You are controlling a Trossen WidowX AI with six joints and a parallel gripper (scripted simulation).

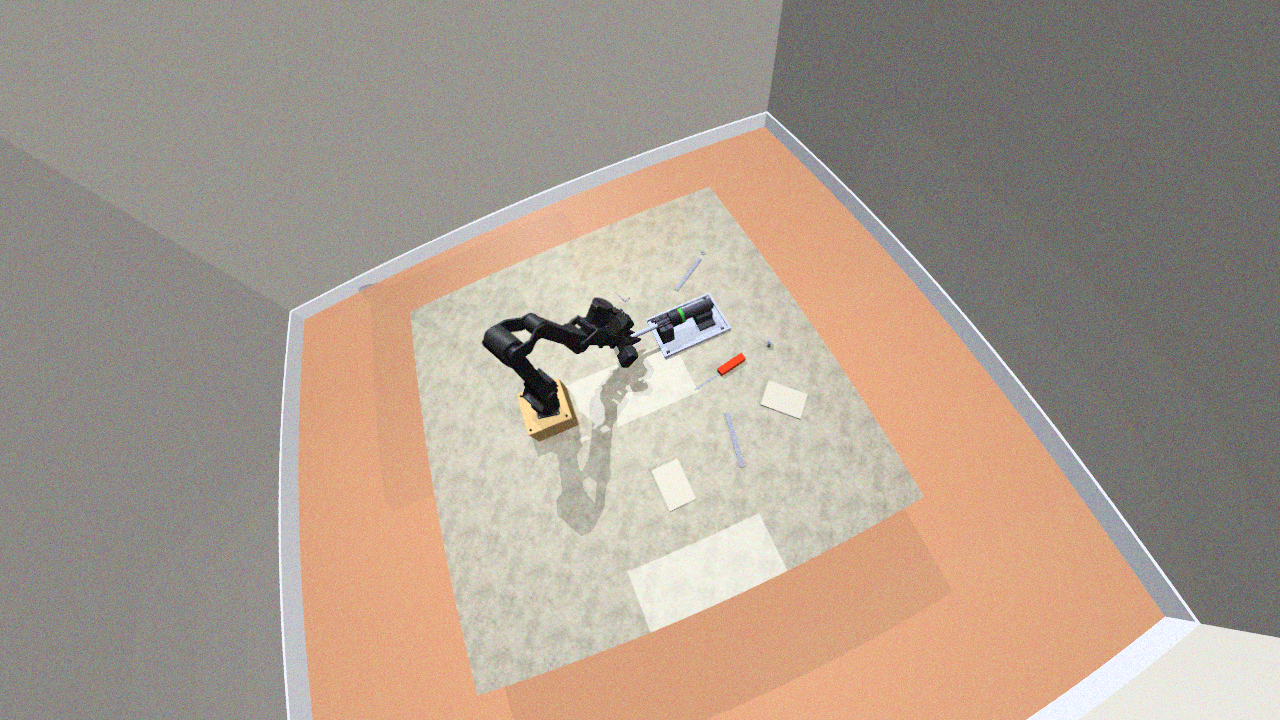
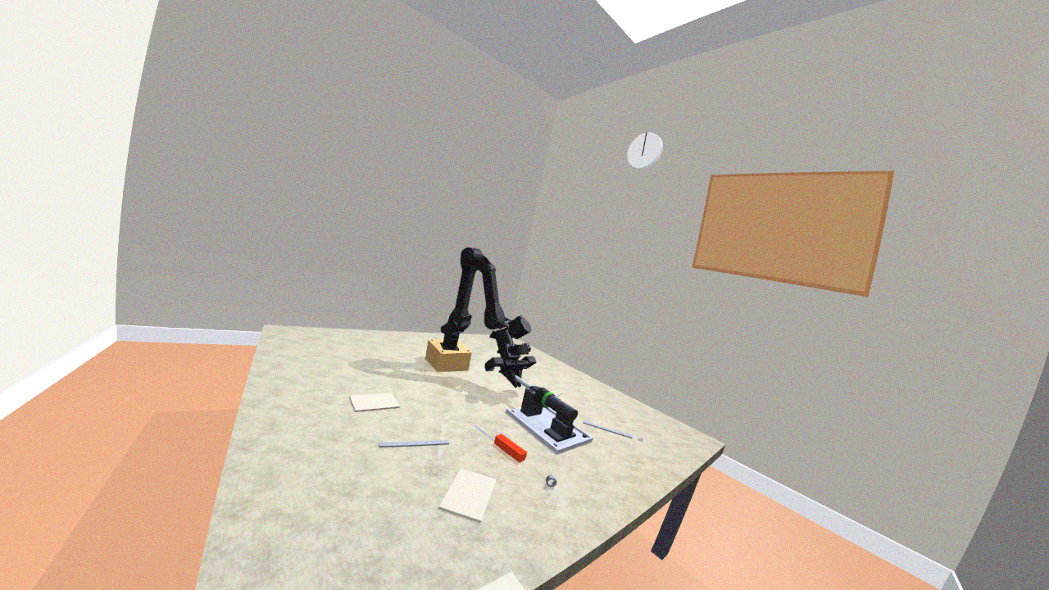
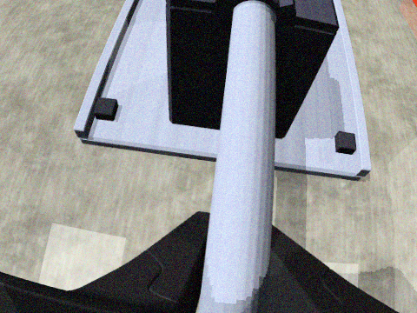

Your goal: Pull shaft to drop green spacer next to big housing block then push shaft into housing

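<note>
The grey shaft lies 60 mm ahead of my gripper tip, 20 mm above it and 10 mm to the left of it. From my gripper tip the other things lie so: fixture (170 mm ahead, 30 mm to the left, 10 mm below); then green spacer (140 mm ahead, 30 mm to the left, 20 mm above).
</note>
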